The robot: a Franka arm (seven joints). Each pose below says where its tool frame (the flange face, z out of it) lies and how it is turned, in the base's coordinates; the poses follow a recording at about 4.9 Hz.
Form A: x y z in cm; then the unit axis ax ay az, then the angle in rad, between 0 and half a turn.
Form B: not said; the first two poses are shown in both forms.
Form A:
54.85 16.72 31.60 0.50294 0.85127 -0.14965 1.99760
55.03 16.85 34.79 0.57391 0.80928 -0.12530 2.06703
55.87 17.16 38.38 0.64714 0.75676 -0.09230 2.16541
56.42 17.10 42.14 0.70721 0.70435 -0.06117 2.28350
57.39 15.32 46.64 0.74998 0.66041 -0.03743 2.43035
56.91 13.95 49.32 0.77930 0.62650 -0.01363 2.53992
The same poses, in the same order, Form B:
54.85 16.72 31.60 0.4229 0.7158 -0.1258 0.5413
55.03 16.85 34.79 0.4930 0.6953 -0.1076 0.5118
55.87 17.16 38.38 0.5716 0.6684 -0.0815 0.4689
56.42 17.10 42.14 0.6431 0.6405 -0.0556 0.4160
57.39 15.32 46.64 0.7030 0.6191 -0.0351 0.3482
56.91 13.95 49.32 0.7443 0.5984 -0.0130 0.2963

